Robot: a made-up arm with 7 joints. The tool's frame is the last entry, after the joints. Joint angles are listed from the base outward. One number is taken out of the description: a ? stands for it. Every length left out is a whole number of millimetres.
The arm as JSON. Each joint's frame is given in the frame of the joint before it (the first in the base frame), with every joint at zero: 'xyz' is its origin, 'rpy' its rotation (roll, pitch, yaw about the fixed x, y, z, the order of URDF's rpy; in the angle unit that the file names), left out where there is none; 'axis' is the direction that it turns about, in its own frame. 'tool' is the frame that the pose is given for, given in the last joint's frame.
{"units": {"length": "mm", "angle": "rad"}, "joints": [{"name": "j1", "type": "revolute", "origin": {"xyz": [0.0, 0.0, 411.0]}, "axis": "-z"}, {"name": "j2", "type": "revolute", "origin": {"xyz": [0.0, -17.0, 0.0]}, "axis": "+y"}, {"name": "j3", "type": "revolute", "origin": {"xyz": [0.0, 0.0, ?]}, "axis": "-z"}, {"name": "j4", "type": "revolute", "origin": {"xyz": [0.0, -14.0, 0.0]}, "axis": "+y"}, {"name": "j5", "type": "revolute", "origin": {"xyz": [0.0, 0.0, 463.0]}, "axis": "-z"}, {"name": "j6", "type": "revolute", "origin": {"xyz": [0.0, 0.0, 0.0]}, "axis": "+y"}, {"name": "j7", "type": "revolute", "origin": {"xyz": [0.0, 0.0, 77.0]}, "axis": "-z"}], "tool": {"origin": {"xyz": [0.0, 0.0, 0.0], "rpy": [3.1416, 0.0, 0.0]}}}
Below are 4 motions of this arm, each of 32 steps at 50 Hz.
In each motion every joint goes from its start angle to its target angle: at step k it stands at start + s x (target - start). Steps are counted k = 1, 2, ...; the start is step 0. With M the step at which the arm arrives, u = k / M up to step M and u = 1 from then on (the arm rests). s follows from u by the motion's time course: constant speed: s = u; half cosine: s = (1 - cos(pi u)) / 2; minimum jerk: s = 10 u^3 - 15 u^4 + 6 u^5.
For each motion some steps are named. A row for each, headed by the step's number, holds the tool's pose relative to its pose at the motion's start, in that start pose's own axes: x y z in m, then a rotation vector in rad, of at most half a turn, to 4 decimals.
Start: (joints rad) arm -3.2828 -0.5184 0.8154 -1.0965 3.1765 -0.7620 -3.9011
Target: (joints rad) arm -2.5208 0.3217 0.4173 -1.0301 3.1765 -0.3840 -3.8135
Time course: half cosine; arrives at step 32
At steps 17, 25, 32:
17: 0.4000 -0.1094 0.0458 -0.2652 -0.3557 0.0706
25: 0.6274 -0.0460 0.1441 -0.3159 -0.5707 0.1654
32: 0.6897 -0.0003 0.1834 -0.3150 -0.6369 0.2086

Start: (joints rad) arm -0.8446 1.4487 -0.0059 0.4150 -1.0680 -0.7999 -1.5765
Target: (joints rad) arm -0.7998 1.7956 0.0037 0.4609 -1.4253 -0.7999 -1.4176
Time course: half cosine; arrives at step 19
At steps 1, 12, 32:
1: -0.0023 0.0009 0.0003 0.0010 0.0035 0.0012
12: -0.2404 0.0709 0.0579 0.0904 0.3669 0.1240
32: -0.3409 0.0873 0.0995 0.1229 0.5259 0.1791

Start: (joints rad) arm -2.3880 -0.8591 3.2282 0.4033 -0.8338 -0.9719 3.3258
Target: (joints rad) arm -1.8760 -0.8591 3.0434 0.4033 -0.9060 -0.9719 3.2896
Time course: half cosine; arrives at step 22
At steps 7, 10, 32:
7: 0.0271 -0.0699 -0.0456 -0.0657 -0.0563 0.0365
10: 0.0577 -0.1294 -0.0818 -0.1210 -0.1089 0.0656
32: 0.1791 -0.2891 -0.1661 -0.2680 -0.2780 0.1371

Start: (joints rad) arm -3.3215 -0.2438 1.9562 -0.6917 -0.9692 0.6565 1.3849
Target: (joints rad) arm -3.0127 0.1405 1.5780 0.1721 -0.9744 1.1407 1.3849
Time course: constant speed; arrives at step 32
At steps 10, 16, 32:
10: 0.0386 -0.1099 -0.0670 -0.3236 -0.1075 -0.1470
16: 0.0594 -0.1957 -0.0933 -0.5352 -0.1724 -0.2333
32: 0.1060 -0.4708 -0.0840 -1.1463 -0.3651 -0.4600

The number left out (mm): 433.0
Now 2 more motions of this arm.
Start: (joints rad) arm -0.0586 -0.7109 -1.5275 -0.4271 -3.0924 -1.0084 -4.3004
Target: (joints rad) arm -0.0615 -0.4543 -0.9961 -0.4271 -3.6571 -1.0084 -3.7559
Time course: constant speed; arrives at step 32
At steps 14, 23, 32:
14: -0.0446 0.0281 -0.0041 0.0202 0.0016 0.2376
23: -0.0716 0.0518 -0.0092 0.0441 -0.0070 0.3873
32: -0.0978 0.0803 -0.0159 0.0746 -0.0247 0.5322

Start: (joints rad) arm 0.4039 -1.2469 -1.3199 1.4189 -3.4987 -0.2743 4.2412
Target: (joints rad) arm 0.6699 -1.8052 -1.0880 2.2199 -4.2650 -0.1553 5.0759
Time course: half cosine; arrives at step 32
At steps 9, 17, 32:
9: 0.0498 -0.0689 -0.0218 -0.0613 -0.1340 0.0997
17: 0.1712 -0.1769 -0.0176 -0.1472 -0.4185 0.2735
32: 0.3153 -0.2555 0.0686 -0.1857 -0.7936 0.4570

